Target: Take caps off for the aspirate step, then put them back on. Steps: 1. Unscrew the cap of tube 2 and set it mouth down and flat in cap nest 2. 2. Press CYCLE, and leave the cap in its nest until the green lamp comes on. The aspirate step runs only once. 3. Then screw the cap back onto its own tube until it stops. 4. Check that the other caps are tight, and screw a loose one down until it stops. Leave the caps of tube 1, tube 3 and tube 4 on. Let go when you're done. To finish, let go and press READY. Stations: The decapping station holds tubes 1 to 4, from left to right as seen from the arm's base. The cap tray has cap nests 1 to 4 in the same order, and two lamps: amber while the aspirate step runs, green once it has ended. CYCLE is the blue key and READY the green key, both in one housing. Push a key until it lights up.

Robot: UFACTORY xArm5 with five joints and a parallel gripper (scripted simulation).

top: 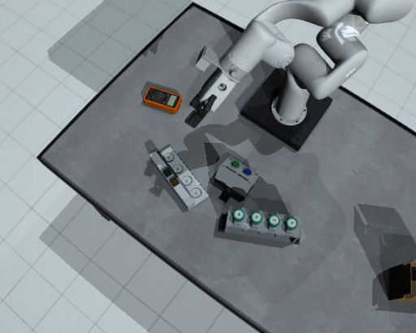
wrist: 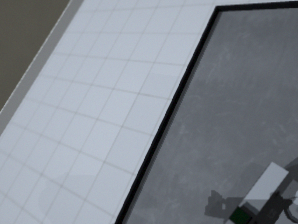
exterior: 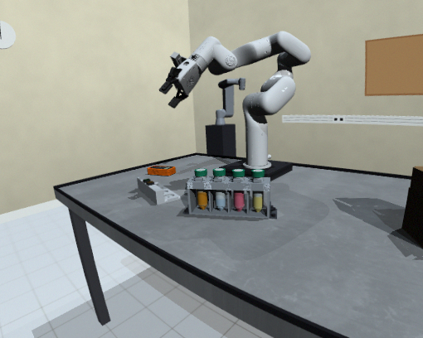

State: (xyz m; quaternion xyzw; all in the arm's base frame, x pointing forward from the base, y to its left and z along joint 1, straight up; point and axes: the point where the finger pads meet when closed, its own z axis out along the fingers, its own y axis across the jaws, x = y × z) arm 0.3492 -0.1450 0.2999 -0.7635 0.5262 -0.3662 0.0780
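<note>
Right now my hand is 32 cm to the right of the tube 2's threaded neck, 22 cm above it and 5 cm short of it. Round my hand: key housing (28 cm below, 14 cm to the left, 3 cm behind); green key (27 cm below, 12 cm to the left, 5 cm behind); blue key (27 cm below, 16 cm to the left, 5 cm behind).
</note>
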